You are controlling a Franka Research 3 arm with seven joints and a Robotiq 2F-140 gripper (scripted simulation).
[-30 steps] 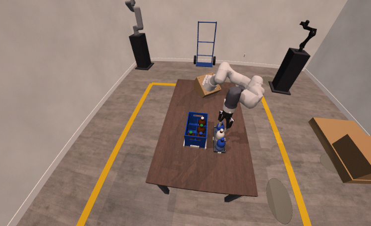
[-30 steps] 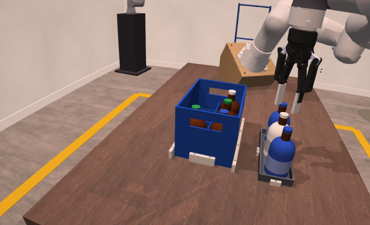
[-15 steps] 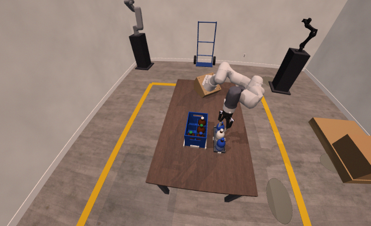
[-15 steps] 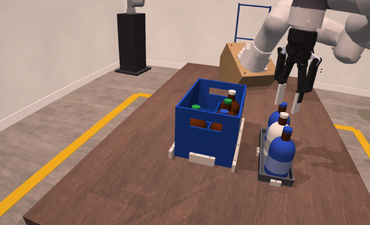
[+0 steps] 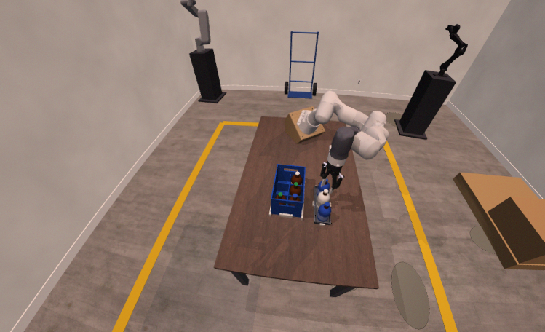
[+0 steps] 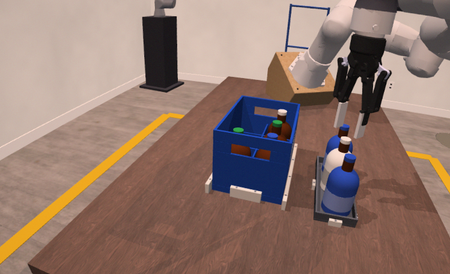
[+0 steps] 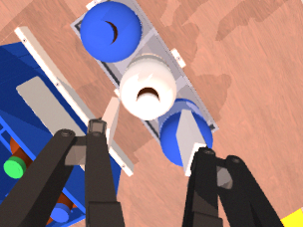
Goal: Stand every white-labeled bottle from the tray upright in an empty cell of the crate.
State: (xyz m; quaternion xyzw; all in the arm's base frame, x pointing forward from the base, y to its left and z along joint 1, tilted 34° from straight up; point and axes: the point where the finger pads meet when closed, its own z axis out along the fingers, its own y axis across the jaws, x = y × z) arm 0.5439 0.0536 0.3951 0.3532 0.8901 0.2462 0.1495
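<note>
My gripper is now 130 mm above the white-labeled bottle. Also, from my hand: blue-labeled bottle: 130 mm below, 90 mm ahead, 10 mm to the left; then blue crate: 220 mm to the right, 130 mm below, 10 mm behind.
</note>
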